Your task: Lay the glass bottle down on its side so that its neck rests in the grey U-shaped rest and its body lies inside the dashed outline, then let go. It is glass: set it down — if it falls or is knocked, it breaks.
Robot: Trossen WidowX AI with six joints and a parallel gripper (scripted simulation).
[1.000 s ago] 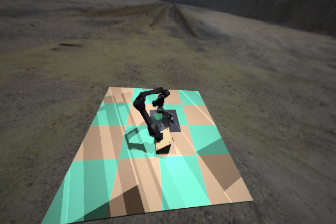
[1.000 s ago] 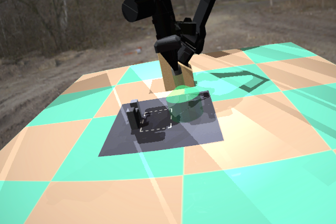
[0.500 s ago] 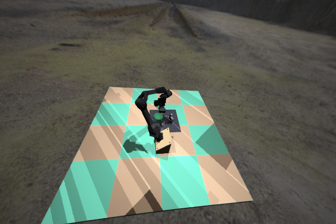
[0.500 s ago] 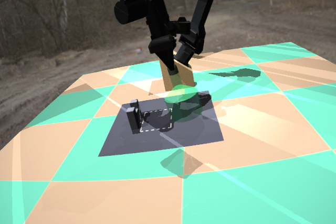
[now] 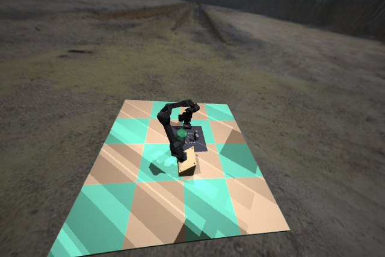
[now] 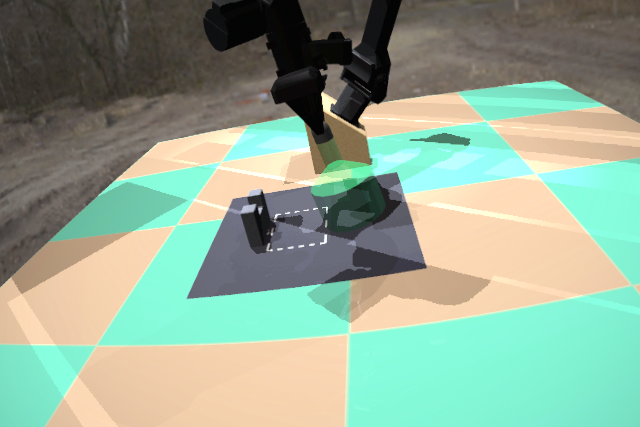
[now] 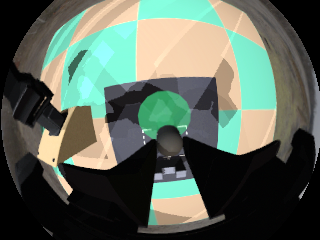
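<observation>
My gripper tip is 50 mm above the green glass bottle and 10 mm to the right of it. Round my gripper tip: dark mat (150 mm below, 50 mm to the right).
</observation>
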